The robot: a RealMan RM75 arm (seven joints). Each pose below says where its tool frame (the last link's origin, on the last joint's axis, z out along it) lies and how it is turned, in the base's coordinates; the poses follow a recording.
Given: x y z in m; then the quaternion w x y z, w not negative.
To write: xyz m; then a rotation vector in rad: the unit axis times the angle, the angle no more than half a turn. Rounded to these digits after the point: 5 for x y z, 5 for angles.
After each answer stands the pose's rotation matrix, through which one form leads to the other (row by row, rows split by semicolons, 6 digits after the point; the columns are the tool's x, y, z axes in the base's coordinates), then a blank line. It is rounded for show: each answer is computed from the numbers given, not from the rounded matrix.
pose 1, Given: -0.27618 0.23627 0.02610 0.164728 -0.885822 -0.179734 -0.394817
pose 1, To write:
-0.27618 0.23627 0.02610 -2.52420 -0.51216 -1.12505
0.623631 0.448499 0.640260; 0.188350 -0.881121 0.433763; 0.758689 -0.149915 -0.633969

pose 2, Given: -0.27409 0.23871 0.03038 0.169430 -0.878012 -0.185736 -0.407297
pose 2, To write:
-0.27409 0.23871 0.03038 -2.49547 -0.52790 -1.15761
0.599223 0.464173 0.652285; 0.188140 -0.873591 0.448822; 0.778162 -0.146224 -0.610805

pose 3, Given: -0.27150 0.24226 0.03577 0.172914 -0.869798 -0.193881 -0.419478
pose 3, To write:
-0.27150 0.24226 0.03577 -2.46740 -0.54999 -1.18995
0.572896 0.482342 0.662673; 0.192207 -0.865022 0.463458; 0.796772 -0.138143 -0.588278

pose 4, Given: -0.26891 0.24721 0.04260 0.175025 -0.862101 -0.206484 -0.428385
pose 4, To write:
-0.26891 0.24721 0.04260 -2.44273 -0.58507 -1.21381
0.547702 0.505976 0.666342; 0.206064 -0.853461 0.478687; 0.810901 -0.124869 -0.571706

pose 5, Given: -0.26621 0.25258 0.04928 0.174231 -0.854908 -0.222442 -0.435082
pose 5, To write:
-0.26621 0.25258 0.04928 -2.42341 -0.63056 -1.23333
0.522447 0.531944 0.666397; 0.228725 -0.840326 0.491464; 0.821422 -0.104342 -0.560695

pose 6, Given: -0.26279 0.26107 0.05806 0.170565 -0.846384 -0.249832 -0.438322
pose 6, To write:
-0.26279 0.26107 0.05806 -2.40408 -0.70962 -1.24501
0.490916 0.572432 0.656752; 0.273383 -0.816983 0.507740; 0.827202 -0.069713 -0.557563

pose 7, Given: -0.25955 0.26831 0.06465 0.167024 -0.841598 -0.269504 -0.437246
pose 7, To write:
-0.25955 0.26831 0.06465 -2.39514 -0.76699 -1.24438
0.472367 0.599689 0.645943; 0.307567 -0.798941 0.516813; 0.825997 -0.045455 -0.561838

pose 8, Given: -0.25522 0.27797 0.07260 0.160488 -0.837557 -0.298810 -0.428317
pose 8, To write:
-0.25522 0.27797 0.07260 -2.39227 -0.85347 -1.22338
0.454515 0.638020 0.621568; 0.363061 -0.769913 0.524806; 0.813390 -0.012865 -0.581577

